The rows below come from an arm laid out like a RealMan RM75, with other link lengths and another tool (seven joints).
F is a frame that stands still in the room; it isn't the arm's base.
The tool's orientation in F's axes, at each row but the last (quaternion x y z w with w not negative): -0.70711, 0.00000, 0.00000, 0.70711; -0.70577, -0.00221, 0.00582, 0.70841; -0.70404, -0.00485, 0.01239, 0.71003; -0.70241, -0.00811, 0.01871, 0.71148; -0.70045, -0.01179, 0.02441, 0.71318; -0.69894, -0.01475, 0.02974, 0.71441; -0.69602, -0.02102, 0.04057, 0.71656; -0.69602, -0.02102, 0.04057, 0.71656; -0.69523, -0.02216, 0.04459, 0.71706; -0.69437, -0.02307, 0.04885, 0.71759; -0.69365, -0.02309, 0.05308, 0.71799; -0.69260, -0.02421, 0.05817, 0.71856; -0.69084, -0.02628, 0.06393, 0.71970
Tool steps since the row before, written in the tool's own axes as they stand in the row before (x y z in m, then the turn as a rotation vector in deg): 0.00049, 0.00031, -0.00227, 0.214, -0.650, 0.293; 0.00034, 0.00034, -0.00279, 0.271, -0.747, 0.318; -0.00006, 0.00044, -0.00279, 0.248, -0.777, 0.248; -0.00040, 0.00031, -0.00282, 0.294, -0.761, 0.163; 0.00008, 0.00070, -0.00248, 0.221, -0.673, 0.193; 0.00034, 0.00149, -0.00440, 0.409, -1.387, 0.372; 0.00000, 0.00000, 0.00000, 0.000, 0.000, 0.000; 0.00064, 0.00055, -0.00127, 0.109, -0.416, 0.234; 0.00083, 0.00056, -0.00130, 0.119, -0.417, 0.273; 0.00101, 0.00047, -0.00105, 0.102, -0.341, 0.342; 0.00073, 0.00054, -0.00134, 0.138, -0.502, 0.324; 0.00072, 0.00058, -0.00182, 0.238, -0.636, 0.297; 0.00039, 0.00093, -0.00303, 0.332, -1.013, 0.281
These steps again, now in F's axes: 0.00049, -0.00227, -0.00031, 0.214, 0.293, 0.650; 0.00037, -0.00278, -0.00035, 0.271, 0.318, 0.747; 0.00000, -0.00279, -0.00046, 0.250, 0.247, 0.776; -0.00030, -0.00283, -0.00034, 0.299, 0.165, 0.759; 0.00019, -0.00246, -0.00075, 0.223, 0.192, 0.673; 0.00058, -0.00434, -0.00160, 0.415, 0.368, 1.386; 0.00000, 0.00000, 0.00000, 0.000, 0.000, 0.000; 0.00073, -0.00119, -0.00060, 0.100, 0.231, 0.420; 0.00093, -0.00120, -0.00063, 0.107, 0.271, 0.422; 0.00109, -0.00093, -0.00054, 0.080, 0.340, 0.349; 0.00084, -0.00124, -0.00062, 0.125, 0.321, 0.508; 0.00090, -0.00170, -0.00068, 0.234, 0.301, 0.636; 0.00072, -0.00292, -0.00108, 0.350, 0.283, 1.006
